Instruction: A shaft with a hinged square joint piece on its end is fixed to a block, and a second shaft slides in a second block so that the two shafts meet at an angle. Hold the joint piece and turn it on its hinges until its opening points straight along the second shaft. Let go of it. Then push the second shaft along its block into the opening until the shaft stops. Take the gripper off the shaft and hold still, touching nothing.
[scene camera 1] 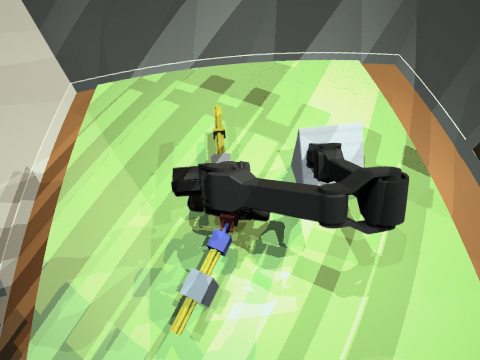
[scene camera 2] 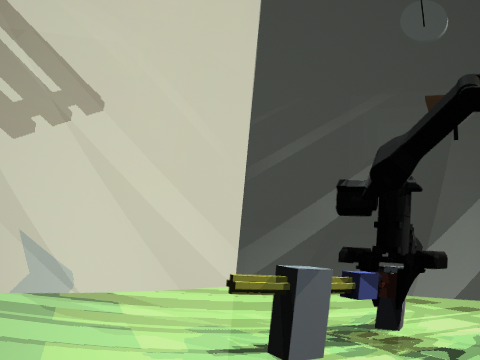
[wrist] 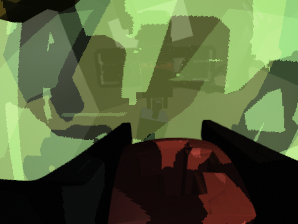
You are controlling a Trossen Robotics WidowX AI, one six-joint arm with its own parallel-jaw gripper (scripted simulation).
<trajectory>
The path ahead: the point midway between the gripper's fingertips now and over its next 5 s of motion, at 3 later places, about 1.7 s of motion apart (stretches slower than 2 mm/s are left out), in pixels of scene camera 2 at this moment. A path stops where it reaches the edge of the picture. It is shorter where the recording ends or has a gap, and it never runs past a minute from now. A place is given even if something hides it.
My gripper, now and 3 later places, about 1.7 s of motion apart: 386,308; 381,282; 386,216; 392,244
</trajectory>
